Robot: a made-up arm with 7 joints. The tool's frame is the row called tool.
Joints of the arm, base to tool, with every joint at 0 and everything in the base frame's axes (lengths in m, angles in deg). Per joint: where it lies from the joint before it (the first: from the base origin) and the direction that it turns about. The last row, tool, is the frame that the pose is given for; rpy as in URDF.
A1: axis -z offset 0 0 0.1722
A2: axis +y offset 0 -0.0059 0.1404
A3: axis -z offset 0 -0.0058 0.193
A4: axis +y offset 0 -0.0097 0.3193
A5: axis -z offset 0 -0.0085 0.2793
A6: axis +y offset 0 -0.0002 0.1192
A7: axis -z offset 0 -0.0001 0.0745
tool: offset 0 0 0 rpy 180 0 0
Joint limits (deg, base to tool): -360..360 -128.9..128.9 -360..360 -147.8..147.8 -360..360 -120.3..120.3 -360..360
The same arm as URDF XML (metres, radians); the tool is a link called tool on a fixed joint. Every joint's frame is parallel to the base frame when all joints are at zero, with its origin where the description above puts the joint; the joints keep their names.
<robot name="arm">
  <joint name="tool_joint" type="fixed">
    <parent link="link7"/>
    <child link="tool"/>
    <origin xyz="0 0 0" rpy="3.1416 0 0"/>
  </joint>
  <joint name="A7" type="revolute">
    <parent link="link6"/>
    <child link="link7"/>
    <origin xyz="0 -0.0001 0.0745" rpy="0 0 0"/>
    <axis xyz="0 0 -1"/>
    <limit lower="-6.2832" upper="6.2832"/>
  </joint>
  <joint name="A6" type="revolute">
    <parent link="link5"/>
    <child link="link6"/>
    <origin xyz="0 -0.0002 0.1192" rpy="0 0 0"/>
    <axis xyz="0 1 0"/>
    <limit lower="-2.0996" upper="2.0996"/>
  </joint>
  <joint name="A5" type="revolute">
    <parent link="link4"/>
    <child link="link5"/>
    <origin xyz="0 -0.0085 0.2793" rpy="0 0 0"/>
    <axis xyz="0 0 -1"/>
    <limit lower="-6.2832" upper="6.2832"/>
  </joint>
  <joint name="A4" type="revolute">
    <parent link="link3"/>
    <child link="link4"/>
    <origin xyz="0 -0.0097 0.3193" rpy="0 0 0"/>
    <axis xyz="0 1 0"/>
    <limit lower="-2.5796" upper="2.5796"/>
  </joint>
  <joint name="A3" type="revolute">
    <parent link="link2"/>
    <child link="link3"/>
    <origin xyz="0 -0.0058 0.193" rpy="0 0 0"/>
    <axis xyz="0 0 -1"/>
    <limit lower="-6.2832" upper="6.2832"/>
  </joint>
  <joint name="A2" type="revolute">
    <parent link="link1"/>
    <child link="link2"/>
    <origin xyz="0 -0.0059 0.1404" rpy="0 0 0"/>
    <axis xyz="0 1 0"/>
    <limit lower="-2.2497" upper="2.2497"/>
  </joint>
  <joint name="A1" type="revolute">
    <parent link="base"/>
    <child link="link1"/>
    <origin xyz="0 0 0.1722" rpy="0 0 0"/>
    <axis xyz="0 0 -1"/>
    <limit lower="-6.2832" upper="6.2832"/>
  </joint>
  <link name="base"/>
  <link name="link1"/>
  <link name="link2"/>
  <link name="link3"/>
  <link name="link4"/>
  <link name="link5"/>
  <link name="link6"/>
  <link name="link7"/>
  <link name="tool"/>
</robot>

